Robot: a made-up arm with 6 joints. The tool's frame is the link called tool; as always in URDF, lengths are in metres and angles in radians. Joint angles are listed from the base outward.
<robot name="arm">
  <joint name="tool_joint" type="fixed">
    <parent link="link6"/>
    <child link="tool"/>
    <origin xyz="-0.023 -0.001 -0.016" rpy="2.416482 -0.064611 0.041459"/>
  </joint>
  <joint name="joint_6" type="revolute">
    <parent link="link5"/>
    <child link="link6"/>
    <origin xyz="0.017 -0.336 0.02" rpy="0 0 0"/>
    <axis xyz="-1 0 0"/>
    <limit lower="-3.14" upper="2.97"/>
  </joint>
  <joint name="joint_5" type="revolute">
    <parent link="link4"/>
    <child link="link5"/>
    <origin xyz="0.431 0.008 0.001" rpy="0 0 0"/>
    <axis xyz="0 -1 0"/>
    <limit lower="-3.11" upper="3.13"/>
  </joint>
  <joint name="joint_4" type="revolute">
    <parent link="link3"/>
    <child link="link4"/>
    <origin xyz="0.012 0.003 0.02" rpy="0 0 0"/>
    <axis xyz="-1 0 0"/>
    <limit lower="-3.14" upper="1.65"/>
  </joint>
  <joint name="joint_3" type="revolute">
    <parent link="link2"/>
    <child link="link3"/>
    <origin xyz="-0.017 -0.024 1.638" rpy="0 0 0"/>
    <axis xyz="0 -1 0"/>
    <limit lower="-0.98" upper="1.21"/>
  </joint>
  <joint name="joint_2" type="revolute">
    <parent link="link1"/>
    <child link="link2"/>
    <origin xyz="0.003 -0.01 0.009" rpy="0 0 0"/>
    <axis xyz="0 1 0"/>
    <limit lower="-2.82" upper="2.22"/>
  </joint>
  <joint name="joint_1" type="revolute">
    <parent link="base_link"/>
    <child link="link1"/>
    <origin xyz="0.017 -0.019 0.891" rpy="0 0 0"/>
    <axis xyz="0 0 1"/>
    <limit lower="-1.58" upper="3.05"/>
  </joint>
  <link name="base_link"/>
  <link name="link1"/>
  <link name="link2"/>
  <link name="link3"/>
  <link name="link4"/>
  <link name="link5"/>
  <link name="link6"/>
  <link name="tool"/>
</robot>
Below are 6 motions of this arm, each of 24 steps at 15 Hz.
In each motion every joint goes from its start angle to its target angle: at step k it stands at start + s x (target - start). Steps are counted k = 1, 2, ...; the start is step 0. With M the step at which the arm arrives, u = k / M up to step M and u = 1 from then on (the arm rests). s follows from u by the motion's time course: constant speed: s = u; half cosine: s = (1 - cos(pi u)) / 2; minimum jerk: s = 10 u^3 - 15 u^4 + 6 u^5.
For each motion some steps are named. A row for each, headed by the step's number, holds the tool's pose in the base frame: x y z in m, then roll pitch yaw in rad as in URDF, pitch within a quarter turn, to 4 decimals.
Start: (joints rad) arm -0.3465 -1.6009 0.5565 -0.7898 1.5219 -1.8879
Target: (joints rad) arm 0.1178 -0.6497 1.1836 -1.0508 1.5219 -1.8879
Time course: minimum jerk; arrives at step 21
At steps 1, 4, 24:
1: -1.6617 0.3224 1.2973 1.6241 0.3409 -2.5489
4: -1.6600 0.2835 1.3774 1.6147 0.3256 -2.5179
24: -0.8212 -0.3024 2.6640 1.3984 0.0833 -1.8922

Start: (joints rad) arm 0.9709 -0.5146 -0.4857 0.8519 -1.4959 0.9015
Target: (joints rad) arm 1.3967 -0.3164 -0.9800 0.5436 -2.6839 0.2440
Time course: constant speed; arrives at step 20
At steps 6, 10, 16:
6: 0.1513 -0.3583 2.5358 -0.3703 0.7646 -1.0344
10: 0.2196 -0.2847 2.4777 -0.5455 0.5688 -1.3033
16: 0.2902 -0.1823 2.3858 -0.5865 0.1407 -1.4882

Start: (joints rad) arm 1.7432 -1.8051 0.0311 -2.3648 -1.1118 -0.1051
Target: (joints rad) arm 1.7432 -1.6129 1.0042 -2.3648 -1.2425 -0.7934
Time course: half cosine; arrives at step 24
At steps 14, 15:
14: 0.1329 -1.8011 1.1671 2.4502 0.1232 -2.0841
15: 0.1377 -1.8259 1.1785 2.4605 0.1659 -2.0955

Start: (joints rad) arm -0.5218 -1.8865 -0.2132 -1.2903 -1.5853 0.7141
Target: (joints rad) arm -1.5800 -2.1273 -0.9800 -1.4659 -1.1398 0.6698
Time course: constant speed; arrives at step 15
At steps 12, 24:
12: -0.2660 0.9241 0.4157 2.0483 -0.3269 0.0254
24: -0.0509 0.8886 0.2988 2.1762 -0.4023 -0.2286

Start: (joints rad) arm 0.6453 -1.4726 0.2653 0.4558 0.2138 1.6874
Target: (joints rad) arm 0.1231 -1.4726 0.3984 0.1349 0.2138 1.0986
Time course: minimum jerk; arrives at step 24
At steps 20, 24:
20: -1.7474 -0.6425 1.4348 -1.7922 -1.0734 3.0616
24: -1.7565 -0.6101 1.4351 -1.7665 -1.0664 3.0497

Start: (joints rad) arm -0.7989 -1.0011 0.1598 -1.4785 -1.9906 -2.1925
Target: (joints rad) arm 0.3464 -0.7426 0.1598 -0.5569 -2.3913 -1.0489
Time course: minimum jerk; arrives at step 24
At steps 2, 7, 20, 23, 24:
2: -0.6735 0.6020 2.0858 -1.2593 0.4587 0.7933
7: -0.7612 0.4216 2.1212 -1.3785 0.5574 0.8820
20: -0.5866 -0.5140 2.3485 -1.8735 1.1711 1.6453
23: -0.5585 -0.5412 2.3598 -1.8736 1.1977 1.7014
24: -0.5580 -0.5417 2.3600 -1.8736 1.1983 1.7026

